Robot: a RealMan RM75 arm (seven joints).
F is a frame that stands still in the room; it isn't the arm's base.
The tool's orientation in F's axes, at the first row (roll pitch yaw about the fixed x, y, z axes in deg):
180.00, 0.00, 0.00
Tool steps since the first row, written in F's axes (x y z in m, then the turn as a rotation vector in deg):
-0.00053, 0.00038, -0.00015, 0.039, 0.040, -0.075
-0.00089, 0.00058, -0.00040, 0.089, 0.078, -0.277
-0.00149, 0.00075, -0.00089, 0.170, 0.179, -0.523
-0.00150, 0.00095, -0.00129, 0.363, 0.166, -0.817
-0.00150, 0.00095, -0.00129, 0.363, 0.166, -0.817
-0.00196, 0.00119, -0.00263, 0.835, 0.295, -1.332
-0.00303, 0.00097, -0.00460, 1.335, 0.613, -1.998
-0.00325, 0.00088, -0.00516, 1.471, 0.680, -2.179
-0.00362, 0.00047, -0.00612, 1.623, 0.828, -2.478
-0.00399, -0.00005, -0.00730, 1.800, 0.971, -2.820
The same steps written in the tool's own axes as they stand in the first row. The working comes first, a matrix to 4 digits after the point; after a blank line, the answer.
The tool's axes in the first row as the columns of a matrix, in F's axes (used below as rounded here):
1.0000, 0.0000, 0.0000
0.0000, -1.0000, 0.0000
0.0000, 0.0000, -1.0000

-0.00053, -0.00038, 0.00015, 0.039, -0.040, 0.075
-0.00089, -0.00058, 0.00040, 0.089, -0.078, 0.277
-0.00149, -0.00075, 0.00089, 0.170, -0.179, 0.523
-0.00150, -0.00095, 0.00129, 0.363, -0.166, 0.817
-0.00150, -0.00095, 0.00129, 0.363, -0.166, 0.817
-0.00196, -0.00119, 0.00263, 0.835, -0.295, 1.332
-0.00303, -0.00097, 0.00460, 1.335, -0.613, 1.998
-0.00325, -0.00088, 0.00516, 1.471, -0.680, 2.179
-0.00362, -0.00047, 0.00612, 1.623, -0.828, 2.478
-0.00399, 0.00005, 0.00730, 1.800, -0.971, 2.820

